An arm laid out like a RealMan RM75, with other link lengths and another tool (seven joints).
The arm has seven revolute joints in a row. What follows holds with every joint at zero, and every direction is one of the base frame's.
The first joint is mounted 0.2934 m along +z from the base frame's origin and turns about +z.
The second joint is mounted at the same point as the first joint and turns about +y.
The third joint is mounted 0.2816 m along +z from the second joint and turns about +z.
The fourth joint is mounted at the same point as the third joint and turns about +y.
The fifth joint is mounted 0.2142 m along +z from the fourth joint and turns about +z.
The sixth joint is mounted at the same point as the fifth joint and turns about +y.
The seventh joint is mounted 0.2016 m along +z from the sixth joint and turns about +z.
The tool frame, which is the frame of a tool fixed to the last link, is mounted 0.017 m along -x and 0.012 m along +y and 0.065 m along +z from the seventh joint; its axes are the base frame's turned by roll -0.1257, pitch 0 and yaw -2.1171 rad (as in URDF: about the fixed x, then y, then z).
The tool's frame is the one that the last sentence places.
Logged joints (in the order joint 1, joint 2, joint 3, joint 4, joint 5, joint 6, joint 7), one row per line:
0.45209 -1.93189 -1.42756 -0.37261 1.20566 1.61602 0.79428
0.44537 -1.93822 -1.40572 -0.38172 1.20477 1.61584 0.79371
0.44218 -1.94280 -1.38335 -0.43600 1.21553 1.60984 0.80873
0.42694 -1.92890 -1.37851 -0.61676 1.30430 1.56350 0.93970
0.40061 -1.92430 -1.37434 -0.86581 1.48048 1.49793 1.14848
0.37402 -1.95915 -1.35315 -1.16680 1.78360 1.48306 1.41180
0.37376 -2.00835 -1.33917 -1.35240 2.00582 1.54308 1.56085
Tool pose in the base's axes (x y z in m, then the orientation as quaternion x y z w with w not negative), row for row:
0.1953 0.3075 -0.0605 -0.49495 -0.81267 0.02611 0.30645
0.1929 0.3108 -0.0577 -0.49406 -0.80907 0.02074 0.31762
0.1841 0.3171 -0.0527 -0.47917 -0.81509 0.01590 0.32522
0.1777 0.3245 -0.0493 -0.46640 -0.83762 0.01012 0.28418
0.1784 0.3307 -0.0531 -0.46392 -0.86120 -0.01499 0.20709
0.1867 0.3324 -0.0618 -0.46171 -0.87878 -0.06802 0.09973
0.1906 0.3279 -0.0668 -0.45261 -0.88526 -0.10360 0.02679
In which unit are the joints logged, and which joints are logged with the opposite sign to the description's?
The joints are logged in radians. Opposite sign: joint 2, joint 5, joint 6.
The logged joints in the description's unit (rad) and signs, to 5 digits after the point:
0.45209 1.93189 -1.42756 -0.37261 -1.20566 -1.61602 0.79428
0.44537 1.93822 -1.40572 -0.38172 -1.20477 -1.61584 0.79371
0.44218 1.94280 -1.38335 -0.43600 -1.21553 -1.60984 0.80873
0.42694 1.92890 -1.37851 -0.61676 -1.30430 -1.56350 0.93970
0.40061 1.92430 -1.37434 -0.86581 -1.48048 -1.49793 1.14848
0.37402 1.95915 -1.35315 -1.16680 -1.78360 -1.48306 1.41180
0.37376 2.00835 -1.33917 -1.35240 -2.00582 -1.54308 1.56085

